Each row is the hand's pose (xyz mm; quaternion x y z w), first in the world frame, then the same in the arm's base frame.
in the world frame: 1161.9 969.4 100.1 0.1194 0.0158 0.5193 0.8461
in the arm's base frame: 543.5 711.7 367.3 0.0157 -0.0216 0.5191 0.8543
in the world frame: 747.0 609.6 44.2 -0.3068 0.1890 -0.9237 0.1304
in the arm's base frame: 134.8 348.6 290.9 -0.2335 0.1149 -0.9583 0.1179
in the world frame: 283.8 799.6 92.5 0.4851 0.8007 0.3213 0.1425
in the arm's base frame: -324.8 544.6 232.8 0.4505 0.8024 0.3043 0.2461
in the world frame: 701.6 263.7 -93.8 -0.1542 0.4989 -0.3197 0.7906
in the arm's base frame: 104.3 -13.0 195.7 -0.1771 0.4071 -0.3712 0.8155
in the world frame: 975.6 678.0 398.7 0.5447 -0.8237 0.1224 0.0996
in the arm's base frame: 301.8 465.0 666.5 0.5180 -0.8226 0.2246 0.0671
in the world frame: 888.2 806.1 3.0 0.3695 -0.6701 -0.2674 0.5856
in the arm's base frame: 286.0 537.1 248.0 0.3447 -0.7373 -0.1919 0.5483
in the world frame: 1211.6 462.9 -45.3 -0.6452 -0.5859 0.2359 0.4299
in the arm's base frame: 603.8 189.7 303.1 -0.6955 -0.5981 0.2167 0.3341
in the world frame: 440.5 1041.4 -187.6 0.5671 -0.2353 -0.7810 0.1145
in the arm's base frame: -116.7 744.7 -46.7 0.6208 -0.3019 -0.7122 0.1273
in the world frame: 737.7 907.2 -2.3 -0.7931 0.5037 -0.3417 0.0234
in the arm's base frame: 141.2 636.9 203.3 -0.7570 0.4806 -0.4426 0.0090
